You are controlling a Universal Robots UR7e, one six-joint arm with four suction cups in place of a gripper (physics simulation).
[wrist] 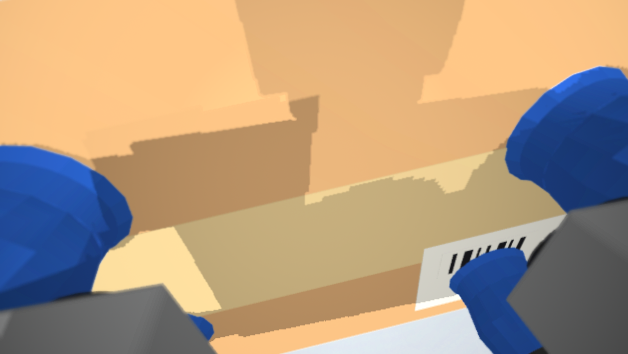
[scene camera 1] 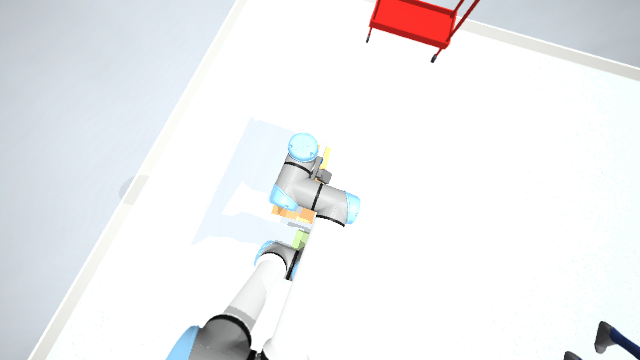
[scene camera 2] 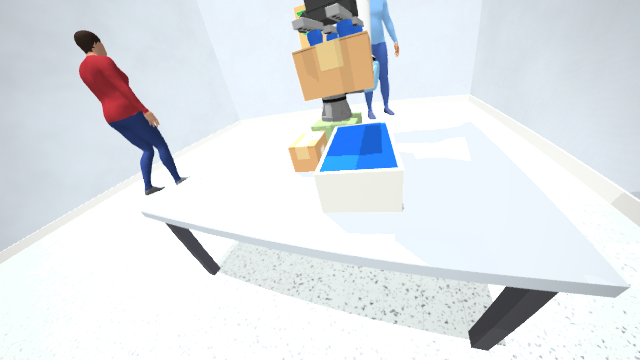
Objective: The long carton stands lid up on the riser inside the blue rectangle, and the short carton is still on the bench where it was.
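The long carton, brown with a tape strip, hangs under my gripper. The blue suction cups press on its taped top face, beside a barcode label. In scene camera 2 it hangs in the air above the level of the riser, a white block with a blue rectangle on top. A shadow falls on the blue. The short carton stands on the bench beside the riser. In scene camera 1 the arm and the held carton hide the riser, and the short carton cannot be made out.
The arm's green base plate lies behind the riser. A person in red stands left of the bench; a person in light blue stands behind the arm. A red cart stands at the top of scene camera 1.
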